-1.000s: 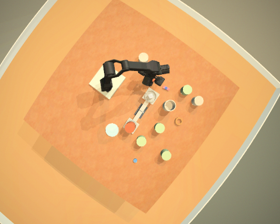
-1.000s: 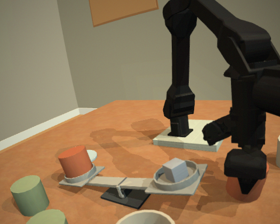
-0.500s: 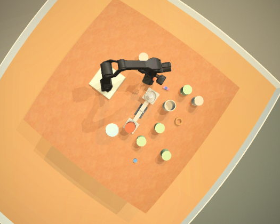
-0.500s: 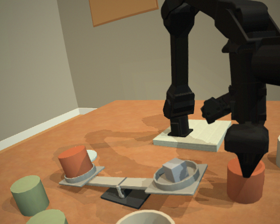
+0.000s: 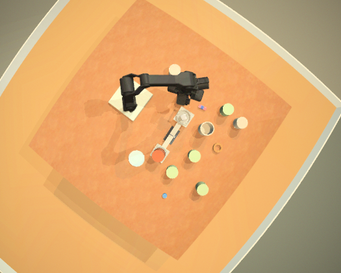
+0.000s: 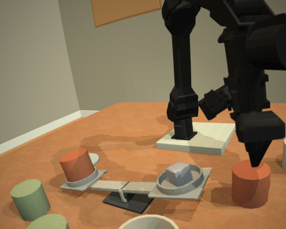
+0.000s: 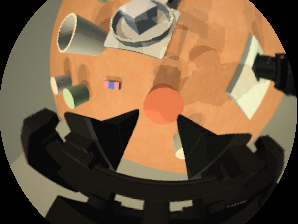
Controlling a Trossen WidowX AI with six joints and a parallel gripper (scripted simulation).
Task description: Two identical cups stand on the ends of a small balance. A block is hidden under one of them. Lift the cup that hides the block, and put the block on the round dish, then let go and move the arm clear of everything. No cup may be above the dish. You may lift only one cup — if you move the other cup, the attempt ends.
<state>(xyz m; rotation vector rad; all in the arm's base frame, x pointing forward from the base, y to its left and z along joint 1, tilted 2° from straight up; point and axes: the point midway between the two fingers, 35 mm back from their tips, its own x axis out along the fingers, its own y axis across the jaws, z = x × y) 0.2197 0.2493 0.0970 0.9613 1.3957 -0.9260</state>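
The grey block lies 11 cm to the right of my gripper tip and 8 cm ahead of it. Round my gripper tip: balance: 23 cm to the right, 9 cm ahead, 5 cm below; then beige cup: 22 cm ahead, 7 cm to the right, 5 cm below; then pink-blue piece: 13 cm ahead, 9 cm below, 3 cm to the left.
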